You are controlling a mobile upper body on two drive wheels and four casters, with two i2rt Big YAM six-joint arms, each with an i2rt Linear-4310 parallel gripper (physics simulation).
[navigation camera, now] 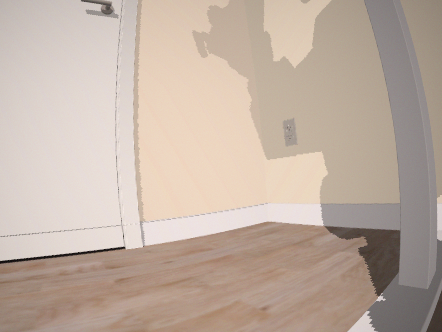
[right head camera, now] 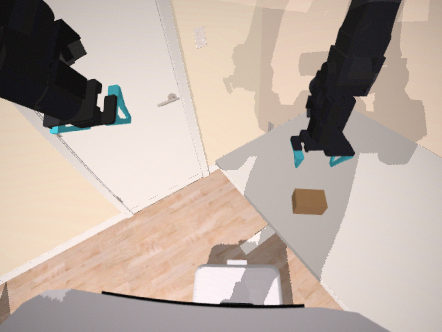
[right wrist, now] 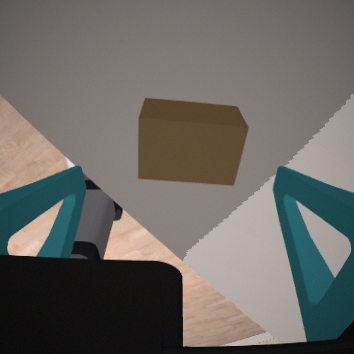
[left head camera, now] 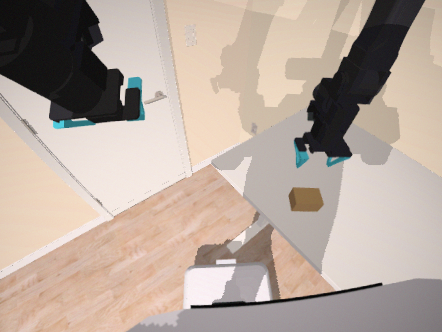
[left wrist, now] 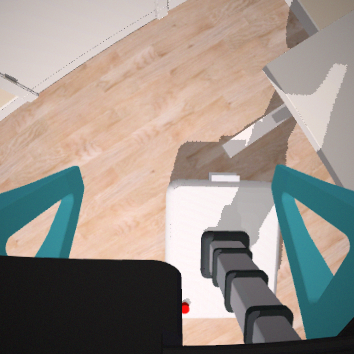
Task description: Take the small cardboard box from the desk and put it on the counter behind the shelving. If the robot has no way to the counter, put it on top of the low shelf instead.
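Places are measured from the left arm's base along level axes (x right, y up, z back), in centimetres.
Where they show: left gripper, fingertip midpoint: [right head camera: 109,123] [left head camera: 119,119] [left wrist: 177,175]; right gripper, fingertip midpoint: [right head camera: 313,165] [right wrist: 178,176] [left head camera: 312,165].
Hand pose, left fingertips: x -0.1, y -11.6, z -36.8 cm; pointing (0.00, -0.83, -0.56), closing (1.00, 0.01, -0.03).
Each offset is from my left fingertips to the top centre of the thing. "*": to the spot under its first point. Level surfaces: height alone.
The small brown cardboard box {dy -29.4, dx +46.5, dz +0.8 cm} [left head camera: 306,199] [right head camera: 309,201] [right wrist: 190,150] lies on the desk {dy -34.4 cm} [left head camera: 380,210] [right head camera: 385,220] [right wrist: 260,250], partly in shadow-dark desk area near the desk's edge. My right gripper [left head camera: 318,161] [right head camera: 317,162] [right wrist: 178,176] is open and empty. It hangs above the desk, and in both head views it shows just above the box in the picture. In the right wrist view the box shows between and beyond the fingertips. My left gripper [left head camera: 100,124] [right head camera: 90,128] [left wrist: 177,175] is open and empty, off to the left, away from the desk. The counter and the shelving do not show.
A white door [left head camera: 125,150] [right head camera: 140,145] [navigation camera: 60,125] with a handle is in the wall at the left. The desk's grey leg {* dy -105.1, dx +52.0, dz -28.0 cm} [navigation camera: 412,150] stands at the right of the navigation view. My white base [left head camera: 210,285] [right head camera: 215,285] [left wrist: 190,215] is close to the desk's edge. Wood floor {dy -129.4 cm} [navigation camera: 200,280] lies before the door.
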